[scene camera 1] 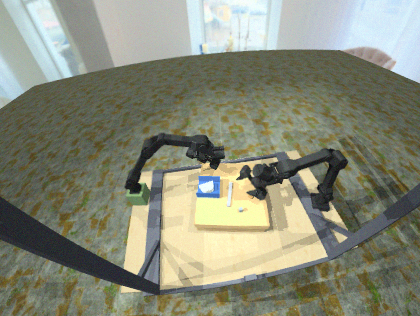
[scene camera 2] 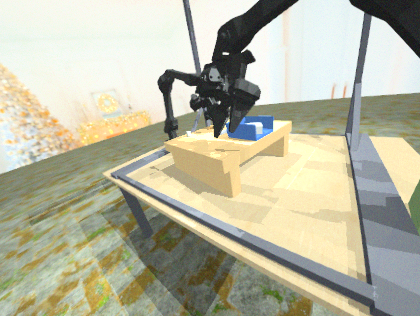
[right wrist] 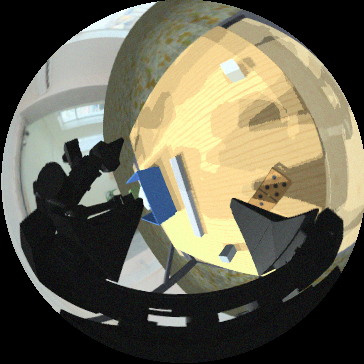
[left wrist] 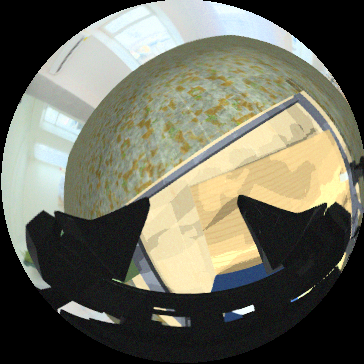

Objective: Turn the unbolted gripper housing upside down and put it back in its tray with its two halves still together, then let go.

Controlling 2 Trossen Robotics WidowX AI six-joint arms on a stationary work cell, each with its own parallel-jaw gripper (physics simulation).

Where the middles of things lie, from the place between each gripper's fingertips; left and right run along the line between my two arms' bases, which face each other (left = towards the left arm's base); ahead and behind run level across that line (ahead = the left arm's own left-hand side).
I see the raised wooden block (scene camera 2: 215,161) 1 cm ahead of my right hand, 5 cm to the left of it and 12 cm below it. The rest, counted from my right hand: blue tray (scene camera 2: 245,131) (1 cm ahead, 17 cm to the left, 3 cm below).
I see my left gripper 17 cm past the blue tray, 5 cm to the left of it and 3 cm above it. Round my left hand: raised wooden block: 17 cm behind, 17 cm to the right, 12 cm below.
